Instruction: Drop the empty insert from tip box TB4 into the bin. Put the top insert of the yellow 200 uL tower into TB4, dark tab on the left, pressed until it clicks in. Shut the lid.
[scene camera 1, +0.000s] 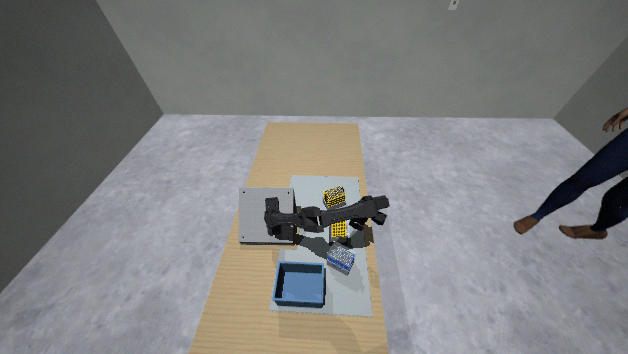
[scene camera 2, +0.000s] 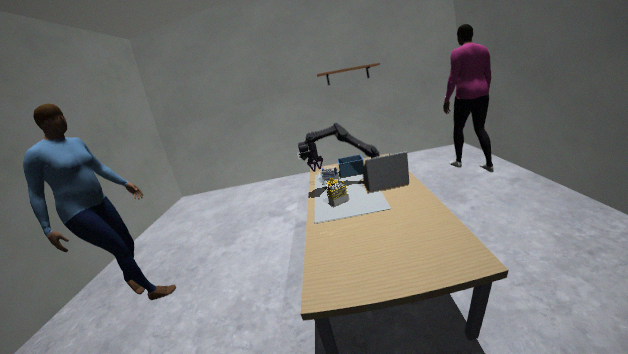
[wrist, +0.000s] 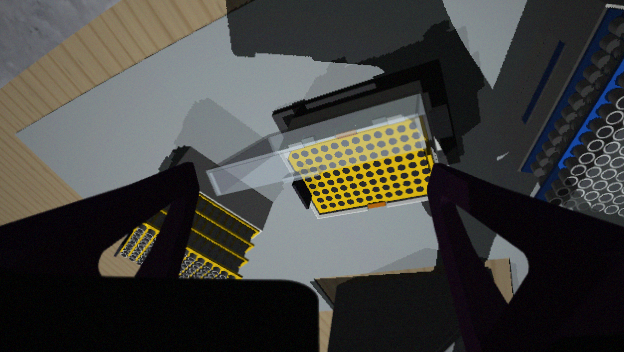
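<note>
My gripper (scene camera 1: 369, 222) (scene camera 2: 316, 167) (wrist: 313, 175) is open and empty, above the tip box at the mat's outer side. The tip box (wrist: 390, 97), taken as TB4 though no label is readable, holds a yellow insert (scene camera 1: 339, 229) (wrist: 370, 185) with empty holes and small orange tabs on its long edges. Its clear lid (wrist: 240, 175) stands open and covers part of the insert in the wrist view. The yellow tower (scene camera 1: 334, 196) (scene camera 2: 337, 192) (wrist: 220, 230) has stacked tip inserts; the left finger partly hides it in the wrist view. The blue bin (scene camera 1: 300, 304) (scene camera 2: 351, 167) stands near the mat's front corner.
A blue tip stack (scene camera 1: 341, 257) (scene camera 2: 329, 173) (wrist: 600, 150) stands on the other side of the tip box from the yellow tower. A grey perforated plate (scene camera 1: 255, 205) (scene camera 2: 387, 172) is beside the arm's base. Two people (scene camera 2: 75, 175) (scene camera 2: 471, 75) stand away from the table.
</note>
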